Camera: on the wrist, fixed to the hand. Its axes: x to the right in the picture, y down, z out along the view.
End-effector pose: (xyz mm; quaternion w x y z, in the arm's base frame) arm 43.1 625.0 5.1 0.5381 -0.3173 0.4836 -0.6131
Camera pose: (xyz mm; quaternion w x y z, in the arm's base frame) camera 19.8 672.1 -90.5 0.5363 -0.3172 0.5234 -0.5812
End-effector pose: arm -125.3 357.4 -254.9 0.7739 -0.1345 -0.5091 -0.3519
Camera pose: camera -30.2 391.8 -295.8 0.7838 -0.1758 -0.4809 -0.3514
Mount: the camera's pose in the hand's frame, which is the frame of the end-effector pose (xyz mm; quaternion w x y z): -27.9 83.3 -64.7 0.9987 -0.0403 0.0122 0.0287
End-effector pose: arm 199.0 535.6 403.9 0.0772 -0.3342 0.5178 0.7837
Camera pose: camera 210.1 448.4 468.5 0.0348 -0.3316 0.4961 0.8017
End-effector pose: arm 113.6 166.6 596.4 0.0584 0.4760 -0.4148 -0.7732
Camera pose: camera 154.1 88.2 660.5 0.1048 0.4706 -0.3961 -0.7815
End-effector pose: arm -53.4 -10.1 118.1 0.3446 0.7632 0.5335 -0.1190
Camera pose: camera -2.0 -4.4 214.2 0.3718 0.7651 0.5199 -0.0781
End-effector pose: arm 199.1 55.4 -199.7 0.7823 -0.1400 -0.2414 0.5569
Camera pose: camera 159.3 60.8 -301.2 0.7626 -0.1851 -0.2500 0.5672
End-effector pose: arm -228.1 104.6 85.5 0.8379 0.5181 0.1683 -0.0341
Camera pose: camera -251.0 196.6 139.4 0.8566 0.4889 0.1648 0.0031
